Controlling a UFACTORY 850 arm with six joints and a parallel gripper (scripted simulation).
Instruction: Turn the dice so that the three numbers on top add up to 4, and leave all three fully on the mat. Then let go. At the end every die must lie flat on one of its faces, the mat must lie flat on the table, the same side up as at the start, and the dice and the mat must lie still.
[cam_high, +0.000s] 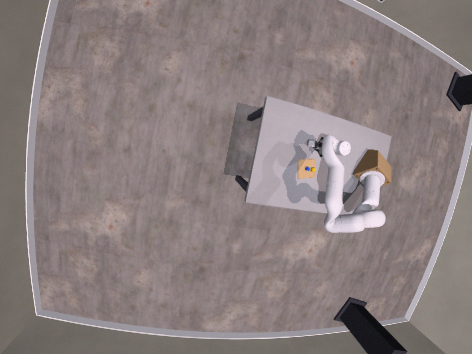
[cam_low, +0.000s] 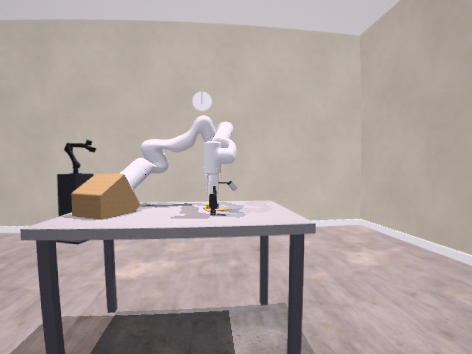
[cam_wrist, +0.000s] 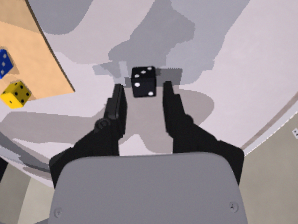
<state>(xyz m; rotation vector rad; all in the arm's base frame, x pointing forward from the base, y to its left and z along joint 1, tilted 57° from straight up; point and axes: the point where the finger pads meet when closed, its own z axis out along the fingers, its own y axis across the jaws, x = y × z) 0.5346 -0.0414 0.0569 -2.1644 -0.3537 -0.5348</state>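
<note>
The black die lies 4 cm below my hand. Round my hand: yellow die 15 cm to the left, 7 cm behind, 3 cm below; tan mat 17 cm to the left, 5 cm below, 3 cm behind; blue die 17 cm to the left, 3 cm below, 3 cm behind.
</note>
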